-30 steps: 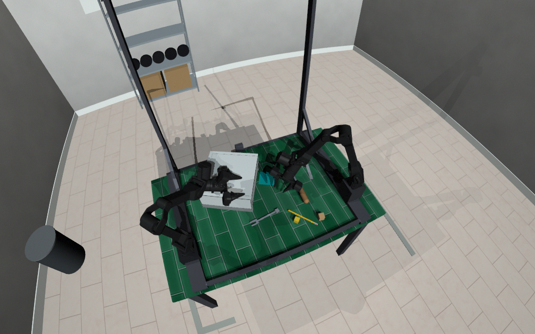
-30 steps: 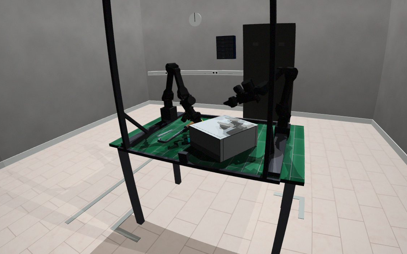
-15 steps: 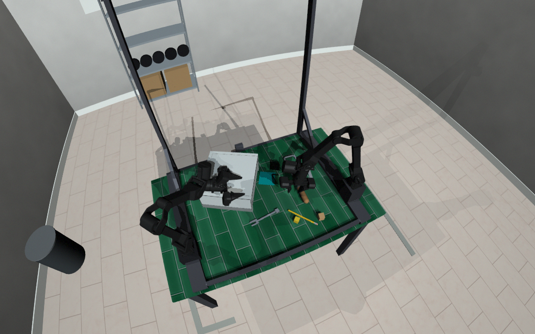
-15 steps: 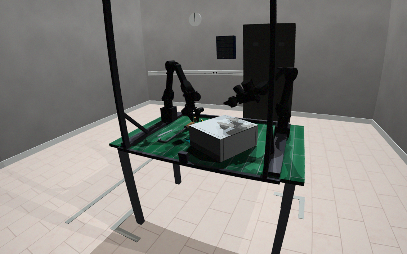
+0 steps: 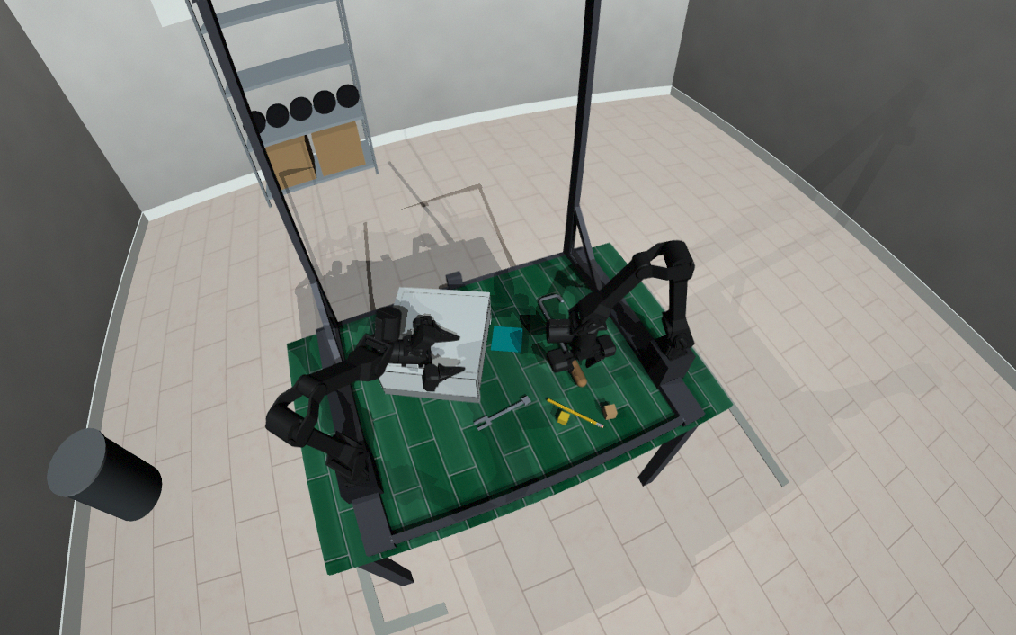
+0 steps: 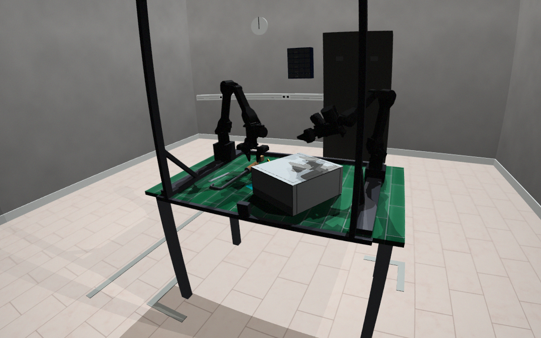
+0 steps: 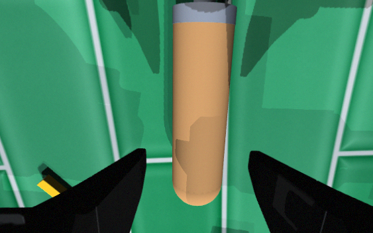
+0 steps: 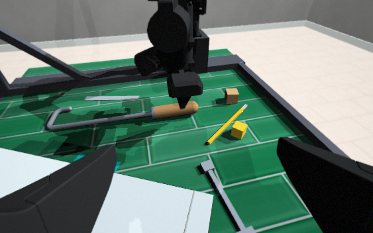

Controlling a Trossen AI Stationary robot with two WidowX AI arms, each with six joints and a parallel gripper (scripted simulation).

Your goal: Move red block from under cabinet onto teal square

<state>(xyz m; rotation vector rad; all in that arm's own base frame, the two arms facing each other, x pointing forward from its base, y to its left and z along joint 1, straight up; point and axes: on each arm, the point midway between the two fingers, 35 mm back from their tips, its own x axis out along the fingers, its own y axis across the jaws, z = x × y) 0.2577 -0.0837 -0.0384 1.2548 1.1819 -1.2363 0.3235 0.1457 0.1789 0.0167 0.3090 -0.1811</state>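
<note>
Now: left hand 210 mm past the teal square, 140 mm to the left of it and 80 mm above it. From my left hand the other things lie so: yellow cube (110 mm ahead, 100 mm to the right, 70 mm below); hook tool (140 mm behind, 40 mm to the left, 60 mm below); pencil (110 mm ahead, 60 mm to the right, 70 mm below).
</note>
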